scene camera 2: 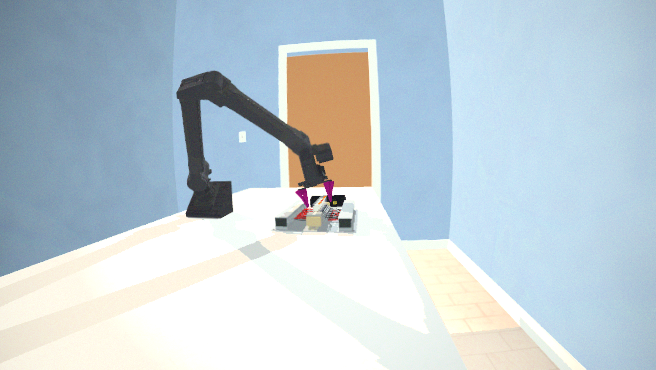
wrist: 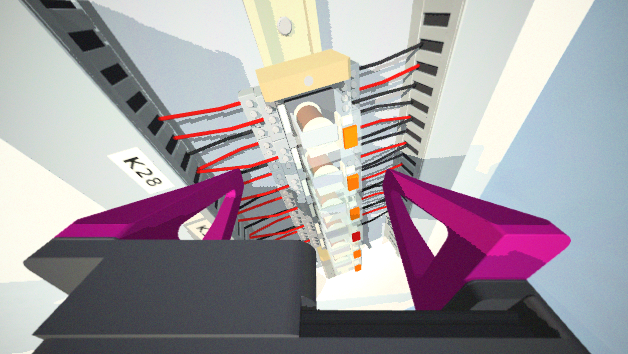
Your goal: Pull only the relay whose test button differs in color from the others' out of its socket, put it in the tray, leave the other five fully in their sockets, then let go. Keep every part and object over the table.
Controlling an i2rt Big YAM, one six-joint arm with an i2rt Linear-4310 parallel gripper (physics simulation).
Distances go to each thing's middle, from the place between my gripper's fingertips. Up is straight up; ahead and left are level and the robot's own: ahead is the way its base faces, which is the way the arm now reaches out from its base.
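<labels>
I see the panel (wrist: 192, 62), which is 50 mm to the right of my hand and 10 mm ahead of it. The panel is also 40 mm below my hand.
</labels>
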